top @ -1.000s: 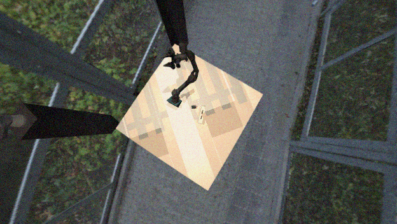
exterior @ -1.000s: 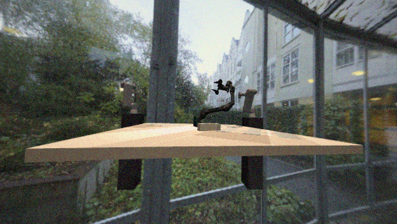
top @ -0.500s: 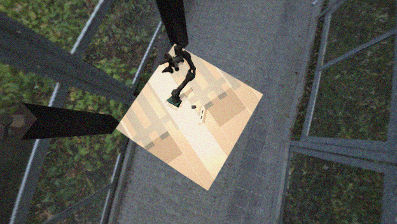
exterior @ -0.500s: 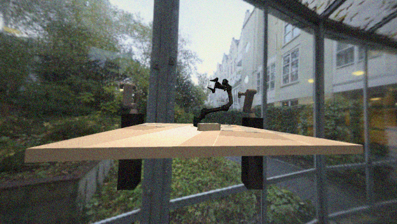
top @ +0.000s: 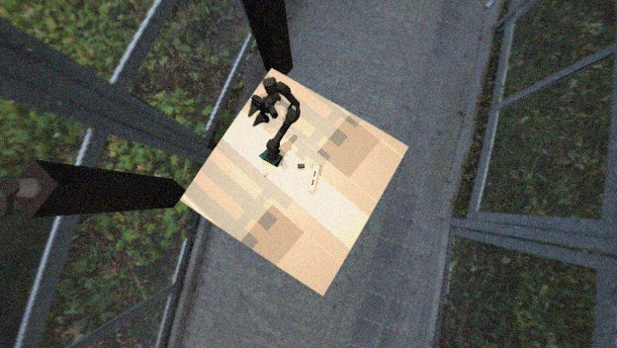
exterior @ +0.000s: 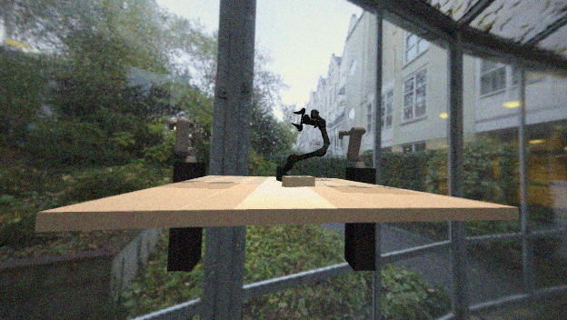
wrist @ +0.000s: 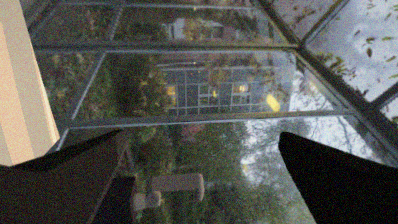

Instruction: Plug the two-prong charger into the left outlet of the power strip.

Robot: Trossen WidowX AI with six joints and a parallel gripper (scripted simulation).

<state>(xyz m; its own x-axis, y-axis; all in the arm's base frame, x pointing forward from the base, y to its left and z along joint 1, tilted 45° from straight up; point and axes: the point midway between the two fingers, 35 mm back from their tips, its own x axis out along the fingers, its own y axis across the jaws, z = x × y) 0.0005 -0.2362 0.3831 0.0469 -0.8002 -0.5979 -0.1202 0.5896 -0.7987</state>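
The black two-prong charger lies 28 cm ahead of my gripper tip, 4 cm to the left of it and 50 cm below it.
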